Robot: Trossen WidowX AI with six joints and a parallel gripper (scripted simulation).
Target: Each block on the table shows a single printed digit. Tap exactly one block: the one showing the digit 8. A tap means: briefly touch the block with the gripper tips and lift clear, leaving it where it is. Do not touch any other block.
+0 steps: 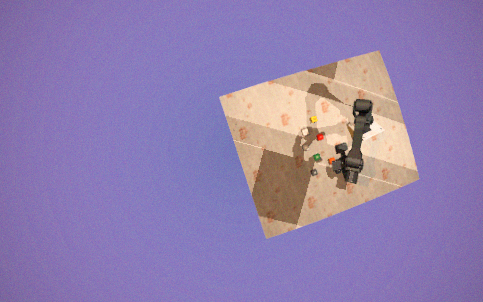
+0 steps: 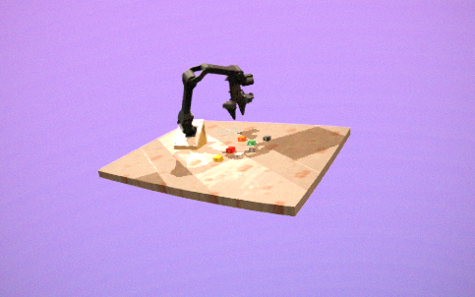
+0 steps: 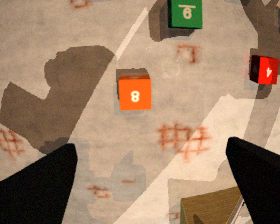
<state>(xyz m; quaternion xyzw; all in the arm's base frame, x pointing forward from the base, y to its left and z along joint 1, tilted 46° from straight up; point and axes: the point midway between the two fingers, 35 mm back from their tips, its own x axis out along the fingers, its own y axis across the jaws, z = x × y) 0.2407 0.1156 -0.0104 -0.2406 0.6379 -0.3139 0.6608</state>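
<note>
The orange block is 10 mm to the left of my gripper tip and 110 mm below it. Also, from my gripper tip: red block (10 mm ahead, 150 mm to the right, 110 mm below); green block (80 mm ahead, 50 mm to the right, 110 mm below); dark block (130 mm ahead, 20 mm to the left, 110 mm below).
</note>
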